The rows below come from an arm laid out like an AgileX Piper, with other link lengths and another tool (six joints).
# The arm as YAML. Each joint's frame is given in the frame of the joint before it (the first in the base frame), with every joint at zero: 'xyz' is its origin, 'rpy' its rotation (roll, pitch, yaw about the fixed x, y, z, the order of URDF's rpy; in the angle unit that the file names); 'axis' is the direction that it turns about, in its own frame. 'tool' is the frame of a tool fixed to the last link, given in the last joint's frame.
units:
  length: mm
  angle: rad
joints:
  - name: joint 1
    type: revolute
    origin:
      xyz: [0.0, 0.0, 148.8]
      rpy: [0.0, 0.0, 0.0]
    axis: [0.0, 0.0, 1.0]
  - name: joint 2
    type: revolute
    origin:
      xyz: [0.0, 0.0, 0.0]
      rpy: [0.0, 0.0, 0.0]
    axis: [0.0, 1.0, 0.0]
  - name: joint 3
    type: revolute
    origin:
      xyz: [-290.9, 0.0, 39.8]
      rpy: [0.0, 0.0, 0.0]
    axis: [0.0, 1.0, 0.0]
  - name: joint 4
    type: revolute
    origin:
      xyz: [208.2, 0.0, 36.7]
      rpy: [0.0, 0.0, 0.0]
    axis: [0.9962, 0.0, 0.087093]
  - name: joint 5
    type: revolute
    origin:
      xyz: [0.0, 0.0, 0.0]
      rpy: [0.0, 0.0, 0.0]
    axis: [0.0, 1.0, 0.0]
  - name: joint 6
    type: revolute
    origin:
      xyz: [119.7, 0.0, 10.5]
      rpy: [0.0, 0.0, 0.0]
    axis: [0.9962, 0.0, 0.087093]
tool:
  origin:
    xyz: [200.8, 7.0, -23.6]
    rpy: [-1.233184, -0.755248, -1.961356]
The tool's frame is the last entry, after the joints.
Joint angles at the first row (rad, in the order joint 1, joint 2, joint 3, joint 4, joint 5, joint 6):
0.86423 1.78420 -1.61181 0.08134 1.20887 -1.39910
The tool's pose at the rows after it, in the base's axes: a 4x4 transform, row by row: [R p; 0 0 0 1], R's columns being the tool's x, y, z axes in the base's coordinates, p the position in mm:
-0.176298, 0.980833, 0.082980, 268.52; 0.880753, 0.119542, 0.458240, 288.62; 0.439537, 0.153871, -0.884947, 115.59; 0, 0, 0, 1
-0.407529, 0.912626, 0.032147, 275.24; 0.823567, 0.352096, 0.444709, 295.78; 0.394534, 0.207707, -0.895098, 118.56; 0, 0, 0, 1
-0.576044, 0.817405, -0.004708, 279.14; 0.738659, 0.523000, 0.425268, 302.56; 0.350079, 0.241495, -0.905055, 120.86; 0, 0, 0, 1
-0.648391, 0.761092, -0.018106, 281.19; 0.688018, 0.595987, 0.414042, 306.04; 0.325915, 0.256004, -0.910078, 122.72; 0, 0, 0, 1
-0.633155, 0.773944, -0.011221, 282.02; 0.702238, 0.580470, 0.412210, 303.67; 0.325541, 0.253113, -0.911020, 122.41; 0, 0, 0, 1
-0.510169, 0.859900, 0.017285, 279.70; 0.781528, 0.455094, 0.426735, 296.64; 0.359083, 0.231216, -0.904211, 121.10; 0, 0, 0, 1
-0.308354, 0.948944, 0.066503, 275.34; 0.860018, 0.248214, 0.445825, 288.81; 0.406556, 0.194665, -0.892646, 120.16; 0, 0, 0, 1
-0.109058, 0.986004, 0.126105, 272.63; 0.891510, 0.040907, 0.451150, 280.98; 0.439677, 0.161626, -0.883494, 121.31; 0, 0, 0, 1
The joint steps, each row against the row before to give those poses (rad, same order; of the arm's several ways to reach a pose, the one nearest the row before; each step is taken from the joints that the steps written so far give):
0.00000 0.00001 -0.00108 0.00000 0.00194 -0.22669
0.00001 -0.00001 -0.00086 -0.00096 0.00123 -0.24849
0.00000 0.00000 0.00012 -0.00082 0.00002 -0.19858
0.00000 -0.00001 -0.00267 -0.00212 0.00092 -0.09239
-0.00001 0.00003 -0.00007 -0.00621 0.00153 0.02251
0.00002 -0.00187 0.00005 -0.00315 0.00335 0.15496
-0.00002 -0.00360 -0.00072 -0.00240 0.00004 0.22971
0.00000 -0.00655 -0.00242 -0.01335 0.00001 0.21818

